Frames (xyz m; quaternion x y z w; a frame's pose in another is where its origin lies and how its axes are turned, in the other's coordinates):
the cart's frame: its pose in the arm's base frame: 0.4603 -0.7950 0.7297 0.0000 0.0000 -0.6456 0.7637
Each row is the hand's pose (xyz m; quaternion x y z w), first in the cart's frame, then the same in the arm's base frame.
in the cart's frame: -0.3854 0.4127 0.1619 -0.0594 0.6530 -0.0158 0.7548
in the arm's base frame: 0.8031 -0.3463 0.8916 0.3762 0.5371 -0.4994 0.5663
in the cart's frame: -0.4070 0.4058 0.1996 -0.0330 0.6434 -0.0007 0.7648
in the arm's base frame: 0.7927 -0.3261 0.9293 0.3902 0.5127 -0.4943 0.5836
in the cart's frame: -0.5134 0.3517 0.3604 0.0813 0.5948 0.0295 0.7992
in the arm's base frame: 0.7216 -0.2302 1.0901 0.4461 0.4018 -0.4934 0.6294
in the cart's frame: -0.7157 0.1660 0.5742 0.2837 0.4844 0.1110 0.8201
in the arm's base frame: 0.5049 -0.0617 1.3039 0.5294 0.1868 -0.4447 0.6980
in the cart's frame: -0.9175 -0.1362 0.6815 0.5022 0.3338 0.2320 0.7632
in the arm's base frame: 0.1733 0.0870 1.4112 0.5990 -0.0693 -0.3155 0.7326
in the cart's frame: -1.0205 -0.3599 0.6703 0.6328 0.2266 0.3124 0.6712
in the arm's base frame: -0.0644 0.1514 1.4000 0.6296 -0.2355 -0.1948 0.7143
